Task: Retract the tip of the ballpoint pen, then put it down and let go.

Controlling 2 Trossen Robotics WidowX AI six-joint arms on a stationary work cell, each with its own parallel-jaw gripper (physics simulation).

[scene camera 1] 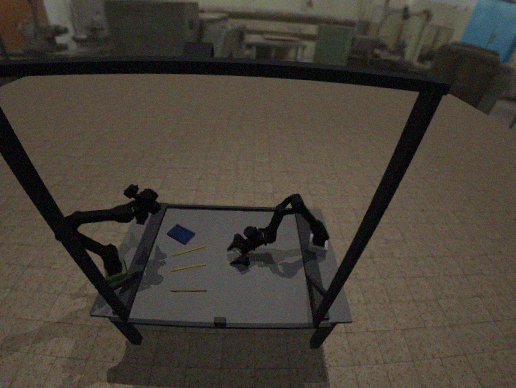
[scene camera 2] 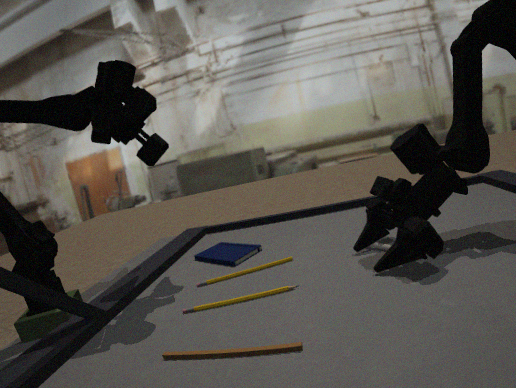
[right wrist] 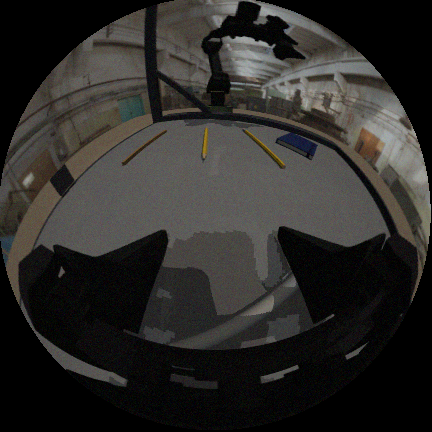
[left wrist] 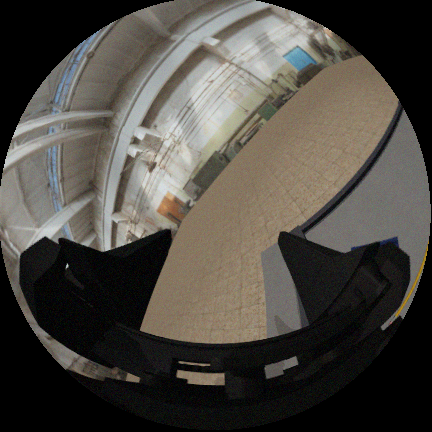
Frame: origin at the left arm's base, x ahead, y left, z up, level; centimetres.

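Where they show: left gripper, fingertip midpoint: (scene camera 2: 140, 134) (left wrist: 226, 236); right gripper, fingertip midpoint: (scene camera 1: 228, 256) (scene camera 2: 364, 259) (right wrist: 223, 234); left arm's base at its link origin: (scene camera 1: 114, 269) (right wrist: 217, 105); right arm's base at its link origin: (scene camera 1: 318, 241).
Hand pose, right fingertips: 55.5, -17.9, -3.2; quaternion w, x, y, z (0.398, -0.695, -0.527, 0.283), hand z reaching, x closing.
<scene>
Each offset is from my right fingertips to the top centre of the thing, as dx, dy, dz.
A pale grey-white ballpoint pen @(+6.0, -0.4, +0.6) (right wrist: 240, 322) (scene camera 2: 382, 246) lies slantwise on the grey table top between the fingers of my right gripper. Much of it is hidden by the right gripper, and I cannot tell the state of its tip. My right gripper (scene camera 1: 230, 256) (scene camera 2: 366, 259) (right wrist: 223, 234) is open, pointing down low over the table, with its fingers on either side of the pen and nothing gripped. My left gripper (left wrist: 226, 236) (right wrist: 300, 50) is open and empty, high above the table's left side in scene camera 1, far from the pen.
A blue notebook @(-17.5, +27.6, +0.5) (scene camera 1: 181, 234) (scene camera 2: 228, 254) (right wrist: 297, 145), two yellow pencils @(-17.2, +13.9, -0.1) (scene camera 1: 190, 251) @(-20.9, +3.9, +0.1) (scene camera 1: 189, 268) and a brown-orange stick @(-26.0, -8.3, -0.1) (scene camera 1: 188, 290) (scene camera 2: 232, 352) lie left of the right gripper in scene camera 1. Dark frame posts (scene camera 1: 382, 200) rise at the table's sides.
</scene>
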